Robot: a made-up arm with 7 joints. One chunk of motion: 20 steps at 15 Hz.
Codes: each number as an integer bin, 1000 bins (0 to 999) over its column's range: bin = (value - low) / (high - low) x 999, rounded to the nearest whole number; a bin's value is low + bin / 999 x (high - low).
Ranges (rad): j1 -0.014..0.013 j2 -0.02..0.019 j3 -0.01..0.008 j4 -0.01..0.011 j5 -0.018..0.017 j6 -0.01..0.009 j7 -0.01..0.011
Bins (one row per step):
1: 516 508 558 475 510 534 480
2: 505 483 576 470 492 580 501
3: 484 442 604 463 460 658 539
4: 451 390 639 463 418 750 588
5: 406 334 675 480 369 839 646
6: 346 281 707 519 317 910 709
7: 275 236 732 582 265 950 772
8: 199 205 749 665 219 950 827
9: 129 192 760 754 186 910 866
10: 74 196 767 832 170 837 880
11: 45 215 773 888 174 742 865
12: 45 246 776 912 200 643 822
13: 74 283 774 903 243 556 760
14: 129 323 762 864 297 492 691
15: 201 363 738 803 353 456 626
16: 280 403 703 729 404 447 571
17: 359 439 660 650 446 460 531
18: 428 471 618 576 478 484 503
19: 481 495 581 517 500 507 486
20: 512 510 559 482 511 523 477
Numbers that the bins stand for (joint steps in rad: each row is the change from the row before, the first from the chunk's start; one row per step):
1: -0.00005 -0.00017 0.00005 -0.00002 -0.00013 0.00016 0.00009
2: -0.00035 -0.00114 0.00038 -0.00012 -0.00076 0.00103 0.00053
3: -0.00092 -0.00274 0.00088 -0.00027 -0.00188 0.00251 0.00133
4: -0.00181 -0.00477 0.00151 -0.00027 -0.00336 0.00426 0.00236
5: -0.00303 -0.00696 0.00216 0.00009 -0.00507 0.00596 0.00358
6: -0.00465 -0.00903 0.00274 0.00091 -0.00689 0.00731 0.00490
7: -0.00657 -0.01079 0.00319 0.00223 -0.00872 0.00807 0.00623
8: -0.00862 -0.01200 0.00350 0.00398 -0.01033 0.00807 0.00738
9: -0.01051 -0.01250 0.00369 0.00585 -0.01148 0.00731 0.00820
10: -0.01200 -0.01235 0.00382 0.00749 -0.01204 0.00592 0.00850
11: -0.01278 -0.01161 0.00393 0.00867 -0.01190 0.00411 0.00818
12: -0.01278 -0.01040 0.00398 0.00917 -0.01099 0.00223 0.00728
13: -0.01200 -0.00895 0.00395 0.00898 -0.00949 0.00057 0.00598
14: -0.01051 -0.00739 0.00373 0.00816 -0.00759 -0.00064 0.00453
15: -0.00857 -0.00583 0.00330 0.00688 -0.00563 -0.00133 0.00316
16: -0.00643 -0.00427 0.00267 0.00532 -0.00385 -0.00150 0.00200
17: -0.00430 -0.00286 0.00189 0.00366 -0.00237 -0.00125 0.00116
18: -0.00243 -0.00161 0.00114 0.00211 -0.00125 -0.00079 0.00057
19: -0.00100 -0.00068 0.00047 0.00087 -0.00048 -0.00036 0.00022
20: -0.00016 -0.00009 0.00007 0.00013 -0.00010 -0.00005 0.00003

